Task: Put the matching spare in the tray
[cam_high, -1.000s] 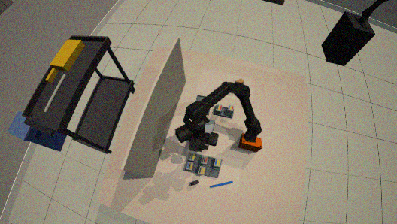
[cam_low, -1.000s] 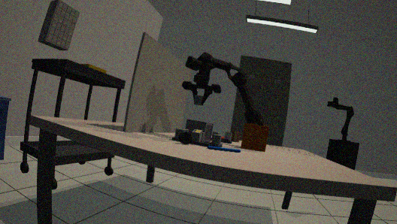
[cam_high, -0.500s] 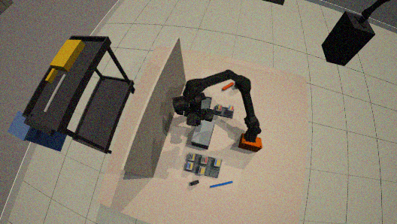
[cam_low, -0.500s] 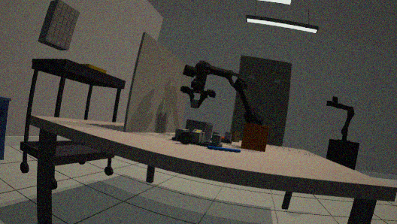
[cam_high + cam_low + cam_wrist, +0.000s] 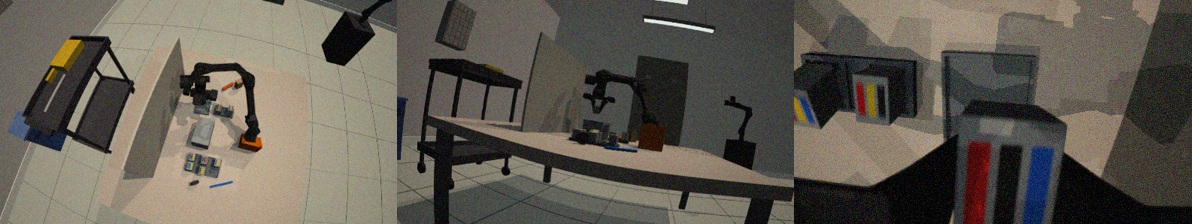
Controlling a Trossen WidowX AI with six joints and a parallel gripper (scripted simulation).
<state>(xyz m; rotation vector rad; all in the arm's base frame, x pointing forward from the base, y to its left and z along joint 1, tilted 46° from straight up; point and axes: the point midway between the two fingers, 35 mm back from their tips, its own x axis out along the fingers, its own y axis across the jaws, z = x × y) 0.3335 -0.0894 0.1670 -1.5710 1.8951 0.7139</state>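
The flat grey tray is 15 cm below my gripper tip, 4 cm to the right of it and 1 cm behind it. Also, from my gripper tip: brown block: 24 cm behind, 22 cm to the right, 12 cm below; tall grey panel: 19 cm ahead, 14 cm to the left, 7 cm above; grey mounted unit: 18 cm to the left, 10 cm below, 4 cm behind.
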